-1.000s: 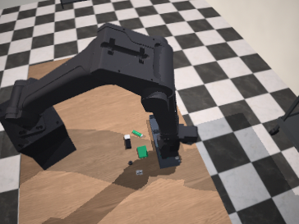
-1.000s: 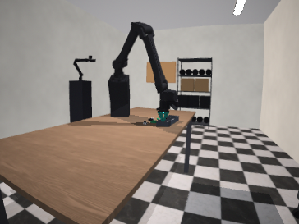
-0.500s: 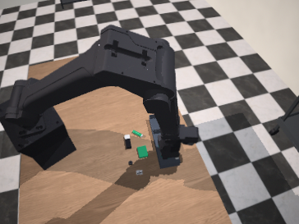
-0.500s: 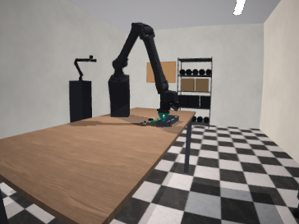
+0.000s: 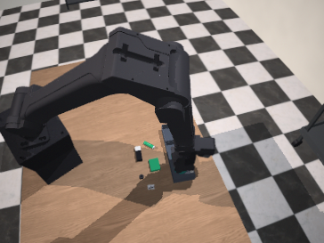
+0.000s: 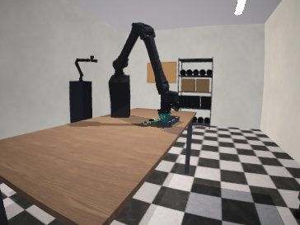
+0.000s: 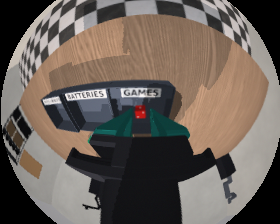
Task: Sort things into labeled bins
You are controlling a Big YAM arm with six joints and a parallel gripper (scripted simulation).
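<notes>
Now: hand 1 cm above the red die. Round my hand: small white piece: 13 cm behind, 2 cm below, 1 cm to the right; bin row: 8 cm to the left, 3 cm ahead, 1 cm below; flat green square: 8 cm behind, 7 cm to the left, 2 cm below.
</notes>
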